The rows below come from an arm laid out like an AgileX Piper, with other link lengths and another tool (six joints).
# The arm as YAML. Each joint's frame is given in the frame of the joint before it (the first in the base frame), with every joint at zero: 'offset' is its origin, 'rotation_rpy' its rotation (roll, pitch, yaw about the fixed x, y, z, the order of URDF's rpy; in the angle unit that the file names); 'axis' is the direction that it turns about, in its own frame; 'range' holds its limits. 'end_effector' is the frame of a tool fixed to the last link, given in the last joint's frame.
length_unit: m
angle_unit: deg
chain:
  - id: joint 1
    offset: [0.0, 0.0, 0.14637]
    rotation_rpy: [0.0, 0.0, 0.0]
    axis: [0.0, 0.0, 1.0]
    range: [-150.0, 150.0]
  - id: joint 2
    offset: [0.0, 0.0, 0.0]
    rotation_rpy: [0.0, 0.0, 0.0]
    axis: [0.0, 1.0, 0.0]
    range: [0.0, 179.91]
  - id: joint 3
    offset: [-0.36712, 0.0, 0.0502]
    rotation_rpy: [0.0, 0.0, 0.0]
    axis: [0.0, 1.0, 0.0]
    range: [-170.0, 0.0]
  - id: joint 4
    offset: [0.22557, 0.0, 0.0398]
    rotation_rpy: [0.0, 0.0, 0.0]
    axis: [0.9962, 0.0, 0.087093]
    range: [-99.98, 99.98]
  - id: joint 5
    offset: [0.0, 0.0, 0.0]
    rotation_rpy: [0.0, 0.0, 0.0]
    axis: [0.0, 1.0, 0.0]
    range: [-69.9, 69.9]
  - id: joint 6
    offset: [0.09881, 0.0, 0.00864]
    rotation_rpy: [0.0, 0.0, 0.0]
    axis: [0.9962, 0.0, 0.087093]
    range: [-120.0, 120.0]
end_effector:
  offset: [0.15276, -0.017, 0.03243]
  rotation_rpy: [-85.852, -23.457, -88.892]
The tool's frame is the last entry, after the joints.
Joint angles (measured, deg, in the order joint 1, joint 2, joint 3, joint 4, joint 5, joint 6), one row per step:
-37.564 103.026 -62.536 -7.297 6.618 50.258
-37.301 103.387 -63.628 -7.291 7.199 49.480
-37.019 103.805 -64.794 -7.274 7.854 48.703
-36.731 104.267 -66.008 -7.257 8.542 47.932
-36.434 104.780 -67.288 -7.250 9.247 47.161
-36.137 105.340 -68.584 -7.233 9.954 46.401
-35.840 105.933 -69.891 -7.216 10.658 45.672
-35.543 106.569 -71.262 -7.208 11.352 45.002
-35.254 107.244 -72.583 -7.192 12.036 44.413
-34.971 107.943 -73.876 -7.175 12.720 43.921
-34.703 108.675 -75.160 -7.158 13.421 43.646
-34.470 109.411 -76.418 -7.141 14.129 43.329
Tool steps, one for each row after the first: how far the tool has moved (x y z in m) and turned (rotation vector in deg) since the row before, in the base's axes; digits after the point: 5 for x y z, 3 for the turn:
0.00480 -0.00102 0.00248 -0.576 0.261 0.720
0.00504 -0.00097 0.00222 -0.539 0.301 0.722
0.00520 -0.00098 0.00203 -0.521 0.321 0.720
0.00550 -0.00105 0.00195 -0.528 0.326 0.731
0.00558 -0.00104 0.00160 -0.495 0.340 0.717
0.00565 -0.00101 0.00134 -0.466 0.339 0.697
0.00592 -0.00114 0.00137 -0.455 0.289 0.663
0.00572 -0.00101 0.00062 -0.355 0.311 0.598
0.00556 -0.00091 0.00012 -0.267 0.307 0.527
0.00535 -0.00091 -0.00044 -0.104 0.257 0.366
0.00502 -0.00105 -0.00072 -0.108 0.305 0.359

